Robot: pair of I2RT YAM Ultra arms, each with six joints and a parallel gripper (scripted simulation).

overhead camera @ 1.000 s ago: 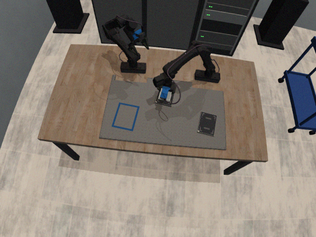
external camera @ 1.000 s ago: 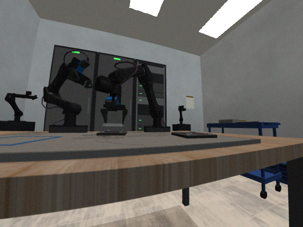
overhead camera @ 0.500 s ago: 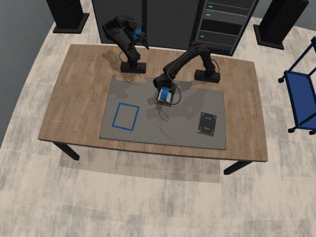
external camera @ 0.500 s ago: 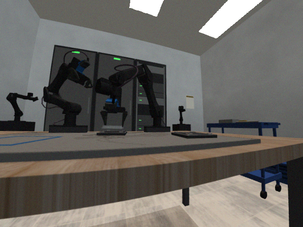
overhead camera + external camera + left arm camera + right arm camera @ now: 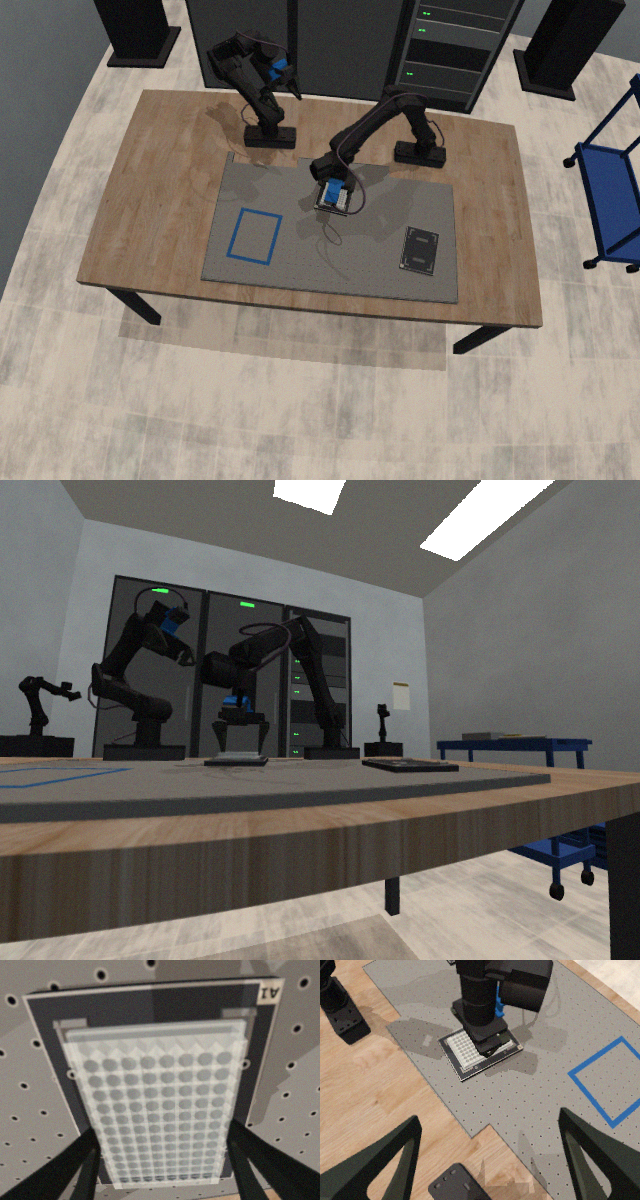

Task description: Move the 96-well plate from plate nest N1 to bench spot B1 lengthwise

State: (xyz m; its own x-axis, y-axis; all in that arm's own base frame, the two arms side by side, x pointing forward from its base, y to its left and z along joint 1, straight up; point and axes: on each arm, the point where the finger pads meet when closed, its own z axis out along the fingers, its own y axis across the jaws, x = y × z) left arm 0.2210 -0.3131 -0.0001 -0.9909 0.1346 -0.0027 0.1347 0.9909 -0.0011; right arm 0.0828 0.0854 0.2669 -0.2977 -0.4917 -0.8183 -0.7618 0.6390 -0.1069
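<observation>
My left hand is 1 cm above the white 96-well plate.
The white 96-well plate lies 14 cm ahead of my right hand, 19 cm to the left of it and 28 cm below it.
</observation>
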